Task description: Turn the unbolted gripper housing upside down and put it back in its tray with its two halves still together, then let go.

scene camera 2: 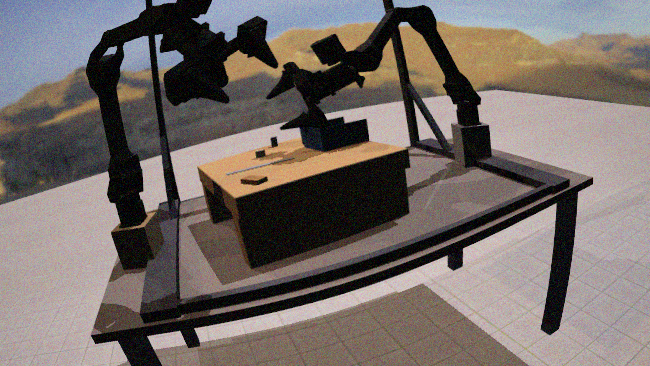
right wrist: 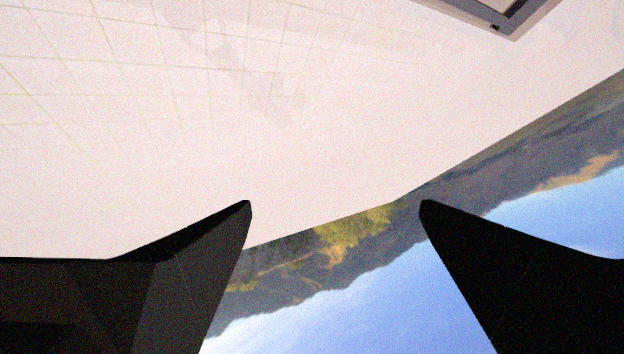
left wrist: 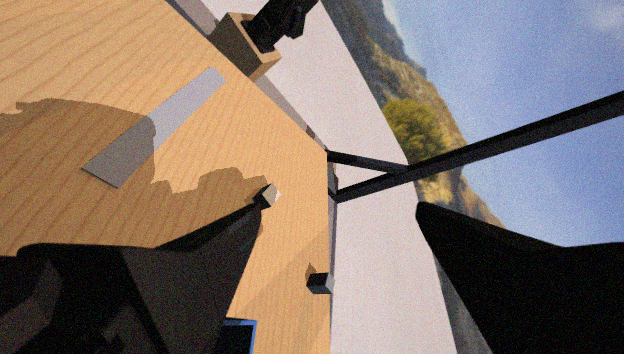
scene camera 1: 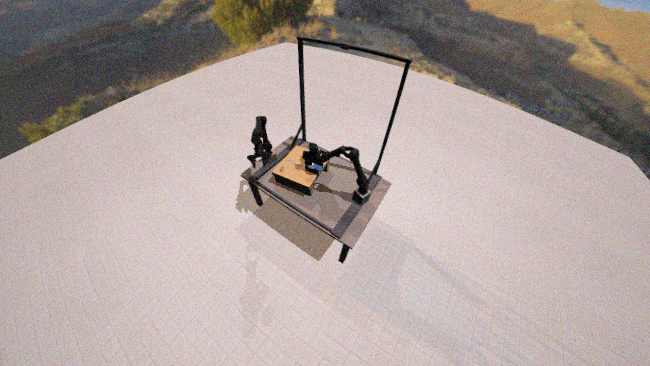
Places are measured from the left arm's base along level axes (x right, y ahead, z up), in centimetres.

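Pixels of known places: left gripper, between the fingertips: (scene camera 2: 273, 113) (left wrist: 338, 209); right gripper, between the fingertips: (scene camera 2: 253, 82) (right wrist: 335, 207) (scene camera 1: 259, 167); left arm's base, origin of its link: (scene camera 2: 469, 123) (scene camera 1: 362, 191); right arm's base, origin of its link: (scene camera 2: 133, 222) (left wrist: 258, 37) (scene camera 1: 268, 152).
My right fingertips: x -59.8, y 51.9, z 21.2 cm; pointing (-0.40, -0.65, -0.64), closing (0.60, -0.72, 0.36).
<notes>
For each thing: its top centre in the pictures, then the offset to it from my right fingertips. "pt": a spot on its surface instead.
- blue tray, centre of its top: (scene camera 2: 332, 122) (scene camera 1: 314, 164) dy -10.5, dx +42.2, dz -13.4 cm
- raised wooden platform, centre of its top: (left wrist: 159, 197) (scene camera 2: 286, 156) (scene camera 1: 301, 164) dy +0.5, dx +37.0, dz -18.5 cm
- grey strip, centre of its top: (left wrist: 177, 109) (scene camera 2: 259, 165) dy +6.2, dx +32.3, dz -18.4 cm
- nearer, centre of its top: (left wrist: 272, 194) (scene camera 2: 259, 150) dy +7.1, dx +42.7, dz -17.0 cm
- far edge, a spot on its surface: (left wrist: 320, 283) (scene camera 2: 275, 139) pt dy +4.1, dx +52.5, dz -16.7 cm
- flat wooden block, centre of its top: (scene camera 2: 253, 177) dy +5.7, dx +19.6, dz -17.6 cm
The blue tray (scene camera 1: 318, 167) (scene camera 2: 317, 139) stands on a raised wooden platform (scene camera 2: 310, 167) (left wrist: 75, 45); a corner of the tray (left wrist: 254, 336) shows at the bottom of the left wrist view. The gripper housing cannot be made out; the tray's inside is hidden by its walls and my left gripper. My left gripper (scene camera 2: 276, 112) (left wrist: 338, 209) is open with nothing between its fingers, low at the left end of the tray, one finger low by its rim and the other higher. My right gripper (scene camera 2: 251, 82) (right wrist: 335, 207) is open and empty, high above the table's left side, away from the tray.
A grey strip (scene camera 2: 250, 168) (left wrist: 185, 102), two small dark blocks, one nearer (scene camera 2: 260, 153) (left wrist: 269, 195) and one at the far edge (scene camera 2: 274, 141) (left wrist: 320, 283), and a flat wooden block (scene camera 2: 254, 179) lie on the platform. A tall black frame (scene camera 1: 302, 90) (scene camera 2: 161, 115) rises behind.
</notes>
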